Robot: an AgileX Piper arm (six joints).
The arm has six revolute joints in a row. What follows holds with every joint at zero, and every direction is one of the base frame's.
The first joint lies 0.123 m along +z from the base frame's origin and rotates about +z.
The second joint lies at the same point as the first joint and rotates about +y.
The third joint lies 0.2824 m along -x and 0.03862 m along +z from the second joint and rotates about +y.
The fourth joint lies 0.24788 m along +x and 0.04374 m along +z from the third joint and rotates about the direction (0.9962, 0, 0.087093).
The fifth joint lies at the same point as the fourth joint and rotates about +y.
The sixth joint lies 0.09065 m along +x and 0.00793 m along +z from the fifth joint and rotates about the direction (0.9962, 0, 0.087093).
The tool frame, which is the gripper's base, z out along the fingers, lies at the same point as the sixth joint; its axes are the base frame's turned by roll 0, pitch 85.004 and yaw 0 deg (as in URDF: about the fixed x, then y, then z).
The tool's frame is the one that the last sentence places.
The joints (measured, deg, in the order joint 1, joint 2, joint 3, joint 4, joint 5, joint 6), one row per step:
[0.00 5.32 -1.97 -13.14 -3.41 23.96]
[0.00 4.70 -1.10 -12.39 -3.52 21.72]
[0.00 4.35 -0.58 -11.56 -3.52 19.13]
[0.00 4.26 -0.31 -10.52 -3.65 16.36]
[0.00 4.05 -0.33 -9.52 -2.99 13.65]
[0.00 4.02 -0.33 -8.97 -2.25 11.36]
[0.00 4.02 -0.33 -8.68 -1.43 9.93]
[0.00 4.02 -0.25 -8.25 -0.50 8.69]
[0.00 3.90 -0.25 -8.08 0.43 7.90]
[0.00 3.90 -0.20 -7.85 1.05 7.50]
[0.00 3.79 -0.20 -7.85 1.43 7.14]
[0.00 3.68 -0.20 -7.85 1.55 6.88]
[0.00 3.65 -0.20 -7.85 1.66 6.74]
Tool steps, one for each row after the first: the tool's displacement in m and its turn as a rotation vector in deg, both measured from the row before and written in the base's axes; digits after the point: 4 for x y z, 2 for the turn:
[-0.0005 0.0000 -0.0043 -1.48 0.11 -0.15]
[-0.0003 -0.0001 -0.0027 -1.75 0.14 -0.20]
[0.0000 -0.0001 -0.0013 -1.72 0.02 -0.18]
[-0.0003 -0.0003 -0.0007 -1.70 0.39 -0.30]
[0.0000 -0.0002 -0.0011 -1.73 0.68 -0.26]
[0.0001 -0.0002 -0.0013 -1.14 0.80 -0.20]
[0.0001 -0.0002 -0.0019 -0.81 1.00 -0.18]
[-0.0001 -0.0002 -0.0013 -0.62 0.80 -0.15]
[0.0000 -0.0001 -0.0013 -0.17 0.66 -0.08]
[-0.0002 -0.0001 -0.0005 -0.36 0.27 -0.05]
[-0.0002 0.0000 -0.0001 -0.26 0.01 -0.02]
[0.0000 0.0000 -0.0001 -0.14 0.08 -0.01]

